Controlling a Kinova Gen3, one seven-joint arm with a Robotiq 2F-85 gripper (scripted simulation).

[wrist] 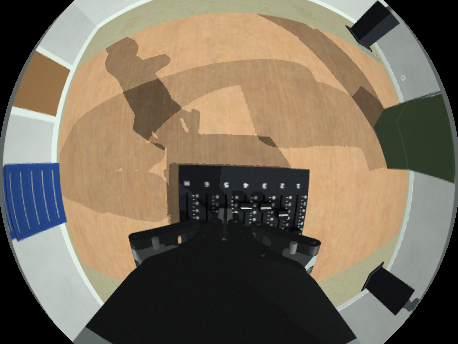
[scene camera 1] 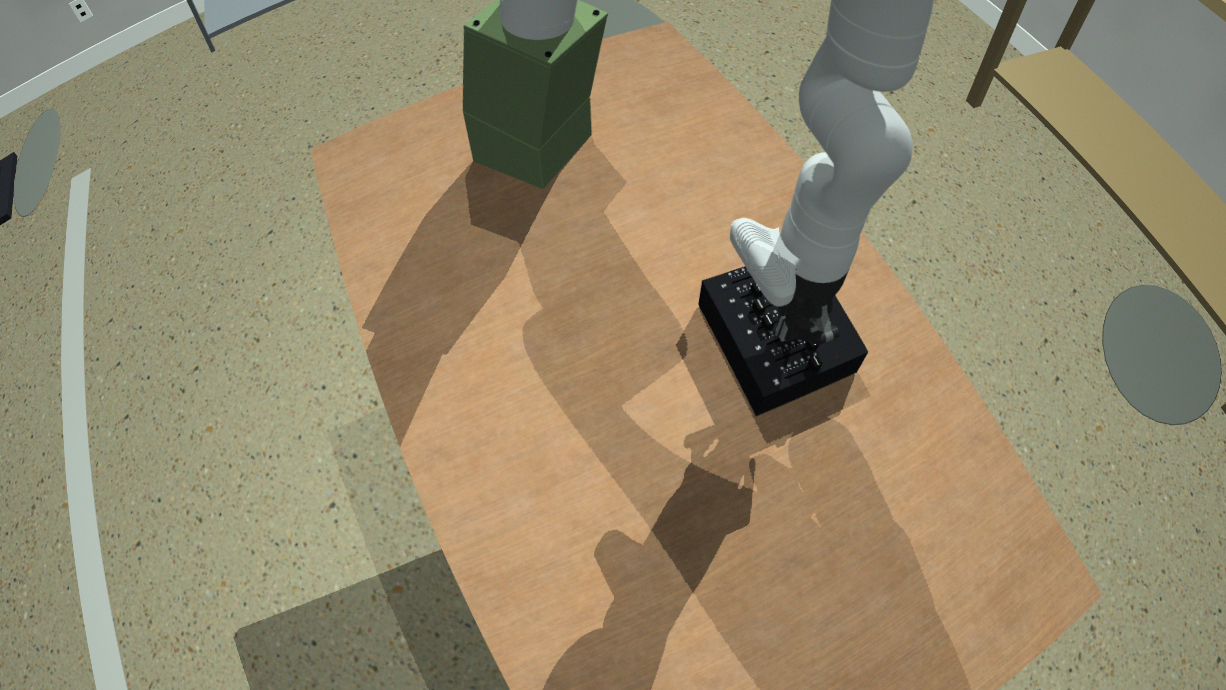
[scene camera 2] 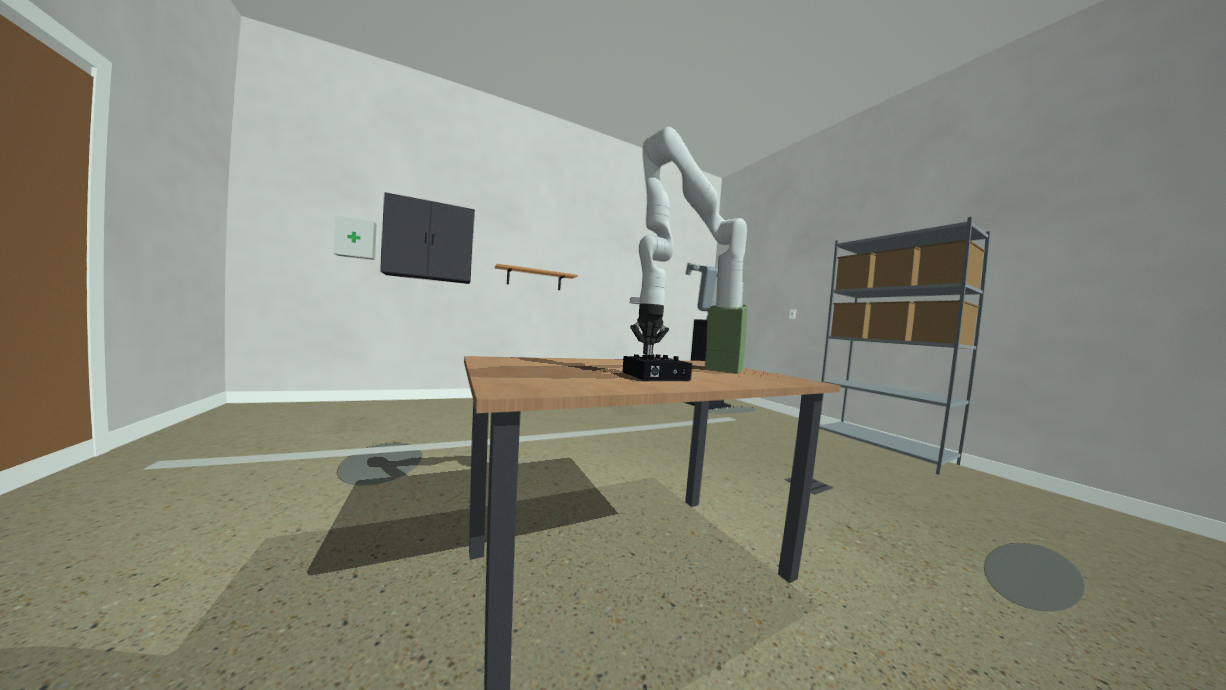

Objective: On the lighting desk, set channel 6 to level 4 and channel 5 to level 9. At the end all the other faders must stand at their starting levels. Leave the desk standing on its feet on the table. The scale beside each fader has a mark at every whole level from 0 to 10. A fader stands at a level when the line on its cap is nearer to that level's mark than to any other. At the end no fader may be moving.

Labels:
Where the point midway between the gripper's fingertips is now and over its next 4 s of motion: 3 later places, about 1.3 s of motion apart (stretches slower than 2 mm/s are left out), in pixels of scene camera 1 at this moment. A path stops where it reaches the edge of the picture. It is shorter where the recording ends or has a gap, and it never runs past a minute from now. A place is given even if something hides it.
The gripper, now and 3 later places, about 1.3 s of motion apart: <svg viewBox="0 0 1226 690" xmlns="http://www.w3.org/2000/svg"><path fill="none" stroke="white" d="M785 334L785 334L790 316L786 317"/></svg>

